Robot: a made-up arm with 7 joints. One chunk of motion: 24 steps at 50 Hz.
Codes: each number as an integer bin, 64 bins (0 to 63) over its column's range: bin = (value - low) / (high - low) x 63, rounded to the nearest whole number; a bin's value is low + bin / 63 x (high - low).
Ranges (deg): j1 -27..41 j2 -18..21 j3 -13..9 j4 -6..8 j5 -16..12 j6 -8..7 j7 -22..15
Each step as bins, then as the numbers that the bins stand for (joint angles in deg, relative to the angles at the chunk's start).
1 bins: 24 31 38 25 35 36 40
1 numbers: -1.10 1.19 0.27 -0.44 -0.44 0.57 1.49
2 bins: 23 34 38 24 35 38 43
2 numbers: -2.17 3.05 0.27 -0.67 -0.44 1.05 3.25
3 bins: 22 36 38 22 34 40 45
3 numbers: -3.25 4.29 0.27 -1.11 -0.89 1.52 4.43
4 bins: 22 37 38 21 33 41 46
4 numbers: -3.25 4.90 0.27 -1.33 -1.33 1.76 5.02
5 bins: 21 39 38 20 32 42 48
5 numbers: -4.33 6.14 0.27 -1.56 -1.78 2.00 6.19
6 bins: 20 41 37 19 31 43 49
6 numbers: -5.41 7.38 -0.08 -1.78 -2.22 2.24 6.78
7 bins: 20 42 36 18 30 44 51
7 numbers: -5.41 8.00 -0.43 -2.00 -2.67 2.48 7.95
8 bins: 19 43 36 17 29 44 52
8 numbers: -6.49 8.62 -0.43 -2.22 -3.11 2.48 8.54
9 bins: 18 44 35 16 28 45 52
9 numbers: -7.57 9.24 -0.78 -2.44 -3.56 2.71 8.54
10 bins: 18 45 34 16 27 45 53
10 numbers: -7.57 9.86 -1.13 -2.44 -4.00 2.71 9.13
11 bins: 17 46 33 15 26 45 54
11 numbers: -8.65 10.48 -1.48 -2.67 -4.44 2.71 9.71
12 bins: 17 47 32 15 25 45 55
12 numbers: -8.65 11.10 -1.83 -2.67 -4.89 2.71 10.30
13 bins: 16 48 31 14 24 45 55
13 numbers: -9.73 11.71 -2.17 -2.89 -5.33 2.71 10.30
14 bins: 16 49 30 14 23 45 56
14 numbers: -9.73 12.33 -2.52 -2.89 -5.78 2.71 10.89
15 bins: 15 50 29 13 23 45 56
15 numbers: -10.81 12.95 -2.87 -3.11 -5.78 2.71 10.89
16 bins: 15 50 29 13 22 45 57
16 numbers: -10.81 12.95 -2.87 -3.11 -6.22 2.71 11.48
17 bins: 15 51 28 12 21 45 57
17 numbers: -10.81 13.57 -3.22 -3.33 -6.67 2.71 11.48
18 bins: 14 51 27 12 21 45 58
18 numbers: -11.89 13.57 -3.57 -3.33 -6.67 2.71 12.06
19 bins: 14 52 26 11 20 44 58
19 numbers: -11.89 14.19 -3.92 -3.56 -7.11 2.48 12.06
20 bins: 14 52 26 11 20 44 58
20 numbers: -11.89 14.19 -3.92 -3.56 -7.11 2.48 12.06
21 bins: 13 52 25 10 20 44 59
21 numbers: -12.97 14.19 -4.27 -3.78 -7.11 2.48 12.65
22 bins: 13 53 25 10 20 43 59
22 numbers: -12.97 14.81 -4.27 -3.78 -7.11 2.24 12.65
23 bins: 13 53 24 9 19 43 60
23 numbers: -12.97 14.81 -4.62 -4.00 -7.56 2.24 13.24
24 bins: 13 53 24 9 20 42 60
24 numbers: -12.97 14.81 -4.62 -4.00 -7.11 2.00 13.24
